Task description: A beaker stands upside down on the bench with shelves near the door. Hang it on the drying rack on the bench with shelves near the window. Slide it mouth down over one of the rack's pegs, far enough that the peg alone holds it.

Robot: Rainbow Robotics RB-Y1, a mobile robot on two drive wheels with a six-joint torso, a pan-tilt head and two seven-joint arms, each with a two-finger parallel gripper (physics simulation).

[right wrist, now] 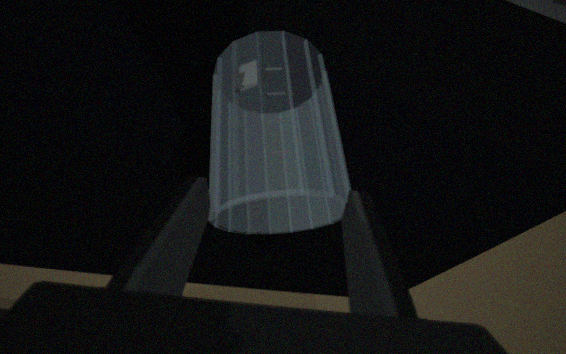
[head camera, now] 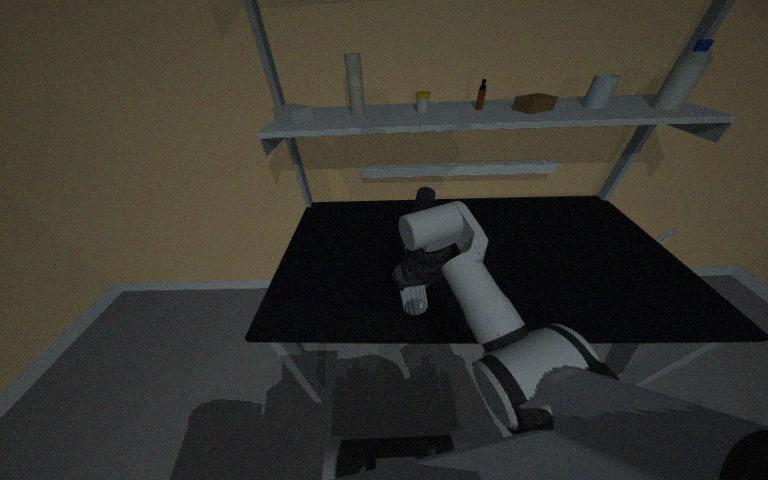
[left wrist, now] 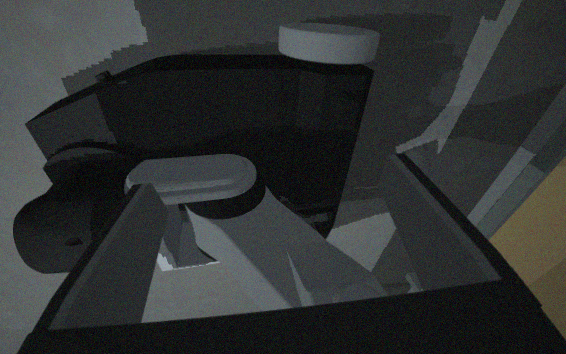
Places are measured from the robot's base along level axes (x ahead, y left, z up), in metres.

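Where they show: left gripper, fingertip midpoint: [left wrist: 270, 184]; right gripper, fingertip midpoint: [right wrist: 276, 199] [head camera: 413, 286].
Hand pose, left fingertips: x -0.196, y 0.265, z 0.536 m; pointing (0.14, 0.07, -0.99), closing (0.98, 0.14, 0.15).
Observation:
Things, the pixels of their top centre, and the offset from my left fingertips. "spot": a spot on its surface instead. Level surfaces: height alone.
- clear beaker, middle of its top: [right wrist: 272, 224] [head camera: 414, 282] dx +0.478, dy -0.337, dz +0.399 m
- black bench top, its level: dz +0.227 m
- grey shelf, its level: dz +0.683 m
- tall cylinder, surface spot: [head camera: 354, 84] spot: dx +1.019, dy -0.191, dz +0.779 m
- yellow-lidded jar, surface spot: [head camera: 423, 103] spot: dx +1.001, dy -0.423, dz +0.714 m
- brown bottle, surface spot: [head camera: 480, 97] spot: dx +0.997, dy -0.617, dz +0.724 m
- brown box, surface spot: [head camera: 534, 103] spot: dx +0.918, dy -0.766, dz +0.715 m
The clear beaker [head camera: 415, 302] [right wrist: 280, 150] shows near the front left of the black bench top [head camera: 339, 243]. In the right wrist view it reaches away from the fingers, with its near end between them. My right gripper [head camera: 412, 287] [right wrist: 276, 199] is shut on the beaker, one finger against each side. The dark wrist hides part of the fingers in the head view, and the gap between beaker and bench is hard to judge. My left gripper [left wrist: 270, 184] is open and holds nothing. The drying rack does not show in these views.
A grey shelf [head camera: 453, 122] above the bench's back carries a tall cylinder [head camera: 354, 84], a yellow-lidded jar [head camera: 423, 103], a brown bottle [head camera: 480, 97], a brown box [head camera: 534, 103] and other containers. A dark cylinder [head camera: 425, 196] stands at the bench's back. Grey posts [head camera: 300, 169] rise at its back corners.

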